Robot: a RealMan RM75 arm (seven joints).
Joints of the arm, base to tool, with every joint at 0 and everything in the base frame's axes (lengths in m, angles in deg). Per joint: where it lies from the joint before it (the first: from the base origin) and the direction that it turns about. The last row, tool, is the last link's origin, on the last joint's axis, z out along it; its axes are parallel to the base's.
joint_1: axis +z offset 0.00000 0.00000 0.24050
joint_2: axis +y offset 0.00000 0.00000 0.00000
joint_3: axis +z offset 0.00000 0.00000 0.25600
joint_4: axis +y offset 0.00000 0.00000 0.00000
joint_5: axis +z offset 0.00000 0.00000 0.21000
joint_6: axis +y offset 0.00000 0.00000 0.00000
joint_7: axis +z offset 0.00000 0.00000 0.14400
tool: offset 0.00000 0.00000 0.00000
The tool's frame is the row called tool.
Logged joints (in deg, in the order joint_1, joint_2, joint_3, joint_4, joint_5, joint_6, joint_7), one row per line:
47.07, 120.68, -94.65, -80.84, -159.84, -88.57, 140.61
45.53, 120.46, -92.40, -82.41, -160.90, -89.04, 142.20
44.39, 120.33, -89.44, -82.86, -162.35, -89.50, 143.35
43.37, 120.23, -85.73, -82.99, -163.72, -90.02, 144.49
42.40, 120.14, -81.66, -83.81, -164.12, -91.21, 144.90
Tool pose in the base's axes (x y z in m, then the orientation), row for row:
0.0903, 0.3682, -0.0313, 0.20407, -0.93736, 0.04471, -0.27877
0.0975, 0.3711, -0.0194, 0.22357, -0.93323, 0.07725, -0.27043
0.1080, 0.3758, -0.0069, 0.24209, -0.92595, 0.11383, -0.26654
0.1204, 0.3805, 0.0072, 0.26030, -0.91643, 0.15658, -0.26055
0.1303, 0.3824, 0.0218, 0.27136, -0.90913, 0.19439, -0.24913
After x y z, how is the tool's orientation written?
As a quaternion, w x y z.
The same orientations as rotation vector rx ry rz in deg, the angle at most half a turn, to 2 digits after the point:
-149.80, 7.15, -44.55
-147.61, 12.22, -42.77
-145.04, 17.83, -41.75
-142.21, 24.30, -40.43
-140.28, 29.99, -38.44

